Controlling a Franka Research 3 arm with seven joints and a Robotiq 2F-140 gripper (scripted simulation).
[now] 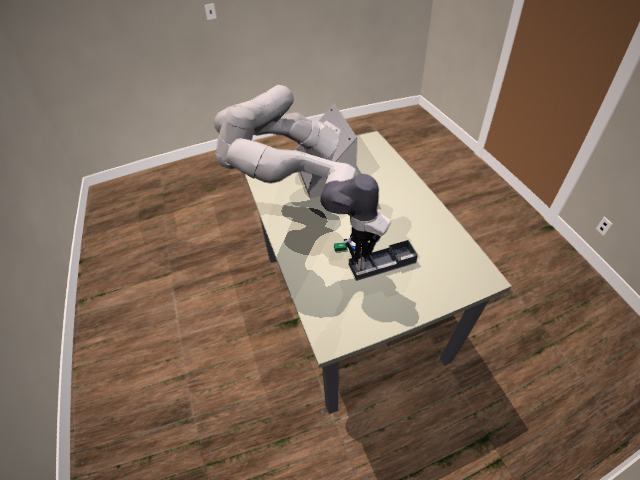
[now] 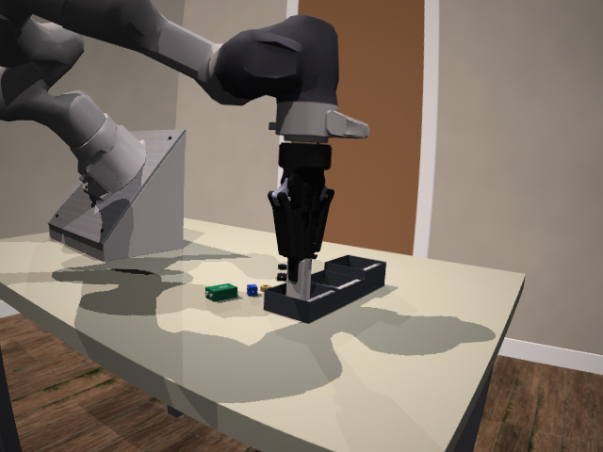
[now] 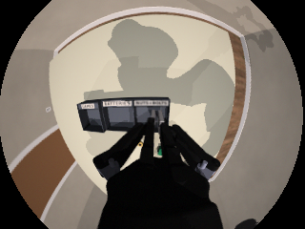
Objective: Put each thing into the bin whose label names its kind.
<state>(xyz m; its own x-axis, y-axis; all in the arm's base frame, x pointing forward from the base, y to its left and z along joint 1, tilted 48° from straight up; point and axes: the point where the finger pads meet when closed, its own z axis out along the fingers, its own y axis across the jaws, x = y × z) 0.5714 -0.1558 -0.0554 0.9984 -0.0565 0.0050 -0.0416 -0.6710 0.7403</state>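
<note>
My hand is 100 mm to the right of the joined bins and 30 mm above it. From my hand the other things lie so: green block: 130 mm behind, 40 mm to the right, 40 mm below; tan ring: 100 mm behind, 50 mm to the left, 50 mm below; small blue cube: 100 mm behind, 10 mm to the left, 40 mm below.
</note>
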